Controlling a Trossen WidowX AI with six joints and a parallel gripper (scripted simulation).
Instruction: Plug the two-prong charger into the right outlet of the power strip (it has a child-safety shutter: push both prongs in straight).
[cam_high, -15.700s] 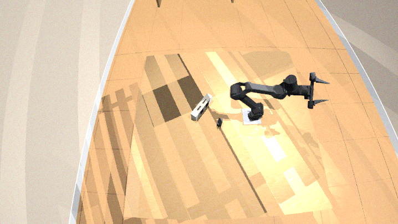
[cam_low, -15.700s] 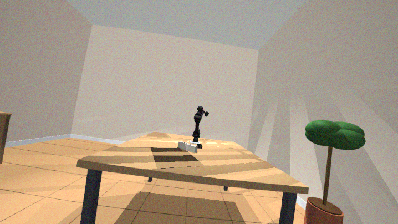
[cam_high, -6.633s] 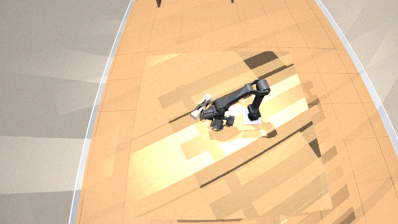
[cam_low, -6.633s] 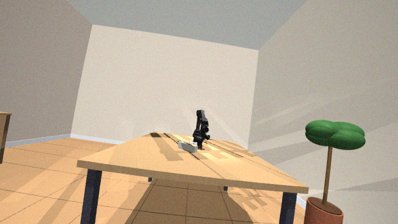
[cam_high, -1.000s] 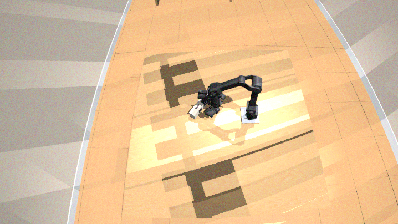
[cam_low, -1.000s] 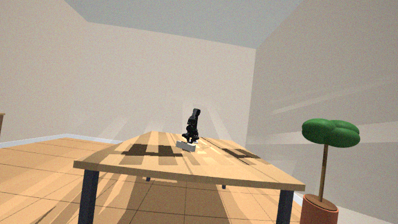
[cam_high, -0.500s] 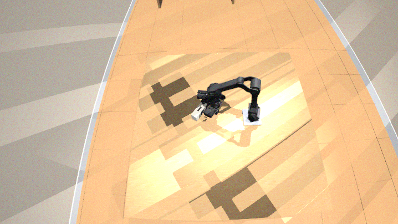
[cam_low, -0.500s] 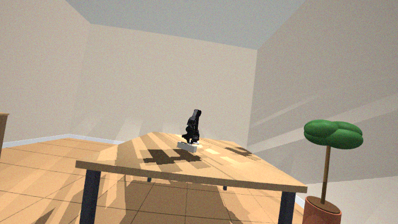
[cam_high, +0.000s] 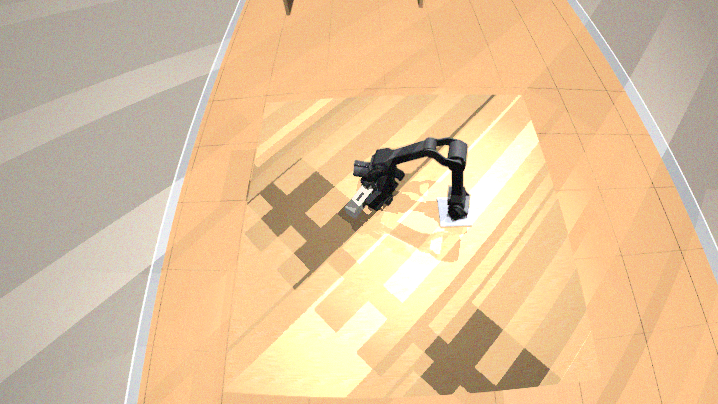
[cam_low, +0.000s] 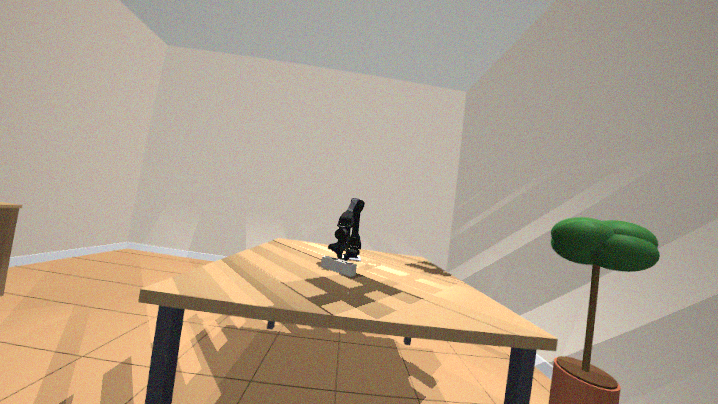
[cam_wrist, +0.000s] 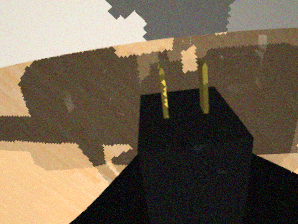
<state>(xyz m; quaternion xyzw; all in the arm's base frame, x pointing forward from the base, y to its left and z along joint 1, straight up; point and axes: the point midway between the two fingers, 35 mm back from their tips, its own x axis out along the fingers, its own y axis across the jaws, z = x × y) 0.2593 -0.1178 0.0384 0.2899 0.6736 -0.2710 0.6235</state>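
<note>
The black two-prong charger lies 10 mm to the right of my gripper tip, 10 mm ahead of it and 10 mm above it.
</note>
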